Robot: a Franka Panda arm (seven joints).
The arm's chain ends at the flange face. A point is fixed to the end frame.
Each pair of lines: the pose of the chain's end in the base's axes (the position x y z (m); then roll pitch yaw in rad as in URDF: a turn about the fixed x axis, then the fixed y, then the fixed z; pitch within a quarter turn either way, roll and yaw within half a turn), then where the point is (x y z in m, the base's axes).
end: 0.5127 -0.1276 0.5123 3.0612 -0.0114 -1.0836
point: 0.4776 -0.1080 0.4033
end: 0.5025 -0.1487 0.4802 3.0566 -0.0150 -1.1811
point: 0.4692 -0.1263 0.3712
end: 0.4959 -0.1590 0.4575 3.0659 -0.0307 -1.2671
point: 0.4661 -0.1352 0.3478
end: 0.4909 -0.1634 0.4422 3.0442 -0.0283 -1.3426
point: 0.4607 -0.1377 0.3330
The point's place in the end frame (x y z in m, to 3 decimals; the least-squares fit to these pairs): -0.035 0.013 0.110
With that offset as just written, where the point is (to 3 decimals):
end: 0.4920 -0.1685 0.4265 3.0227 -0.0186 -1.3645
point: 0.460 -0.142 0.318
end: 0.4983 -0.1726 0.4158 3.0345 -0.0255 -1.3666
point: 0.468 -0.146 0.307
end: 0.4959 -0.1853 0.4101 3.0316 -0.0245 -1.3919
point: 0.466 -0.158 0.301
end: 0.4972 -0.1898 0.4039 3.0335 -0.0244 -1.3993
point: 0.467 -0.162 0.295
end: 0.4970 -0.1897 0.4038 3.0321 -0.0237 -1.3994
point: 0.467 -0.162 0.295
